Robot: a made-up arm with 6 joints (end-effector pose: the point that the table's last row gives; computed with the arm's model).
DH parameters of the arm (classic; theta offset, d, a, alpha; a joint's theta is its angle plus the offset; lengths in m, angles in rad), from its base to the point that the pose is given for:
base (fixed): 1.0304 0 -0.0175 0
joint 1: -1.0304 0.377 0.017 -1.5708
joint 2: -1.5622 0 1.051 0
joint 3: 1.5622 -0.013 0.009 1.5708
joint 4: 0 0.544 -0.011 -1.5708
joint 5: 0 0.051 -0.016 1.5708
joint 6: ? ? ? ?
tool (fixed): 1.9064 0.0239 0 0
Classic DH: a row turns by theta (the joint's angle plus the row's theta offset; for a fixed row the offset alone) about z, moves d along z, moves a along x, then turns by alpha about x.
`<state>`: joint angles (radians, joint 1 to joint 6).
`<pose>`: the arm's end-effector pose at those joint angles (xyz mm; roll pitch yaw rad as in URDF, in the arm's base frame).
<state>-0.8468 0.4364 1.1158 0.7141 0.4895 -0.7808</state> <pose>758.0 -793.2 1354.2 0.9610 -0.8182 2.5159</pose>
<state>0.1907 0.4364 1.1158 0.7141 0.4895 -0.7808</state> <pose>1051.0 249.9 1354.2 0.9610 -0.8182 -2.7297</pose>
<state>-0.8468 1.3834 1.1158 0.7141 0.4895 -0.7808</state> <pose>987.6 -1052.8 76.1 -1.3971 -1.3158 -1.4832</pose>
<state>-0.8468 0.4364 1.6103 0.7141 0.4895 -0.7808</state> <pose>717.7 -747.5 1055.8 0.5850 -1.2834 2.8521</pose>
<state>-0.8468 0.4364 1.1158 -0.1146 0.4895 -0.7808</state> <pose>755.6 -796.8 1292.6 2.0814 -0.6433 1.7040</pose>
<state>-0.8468 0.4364 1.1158 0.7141 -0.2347 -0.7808</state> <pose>731.3 -823.6 1400.7 0.9406 -0.2764 2.0407</pose>
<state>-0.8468 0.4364 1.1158 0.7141 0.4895 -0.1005</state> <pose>758.1 -802.8 1367.5 0.0489 -0.7472 2.9438</pose>
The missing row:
joint 6: 0.6241 0.0788 0.01 -1.219
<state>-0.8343 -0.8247 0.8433 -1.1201 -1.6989 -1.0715</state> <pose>-410.2 582.4 1632.0 -1.2151 0.0563 -1.5036</pose>
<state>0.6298 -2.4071 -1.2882 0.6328 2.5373 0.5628</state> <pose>-423.7 -216.7 -825.9 -2.4875 0.9573 0.2018</pose>
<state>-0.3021 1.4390 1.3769 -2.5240 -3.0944 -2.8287</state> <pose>1101.5 -393.2 62.0 -0.0382 1.3755 1.6385</pose>
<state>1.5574 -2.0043 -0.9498 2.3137 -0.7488 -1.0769</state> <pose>85.2 -1076.4 -654.1 2.5386 -0.6674 1.6416</pose>
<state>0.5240 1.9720 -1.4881 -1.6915 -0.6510 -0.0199</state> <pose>1125.1 706.7 446.7 2.9509 1.1110 -2.1927</pose>
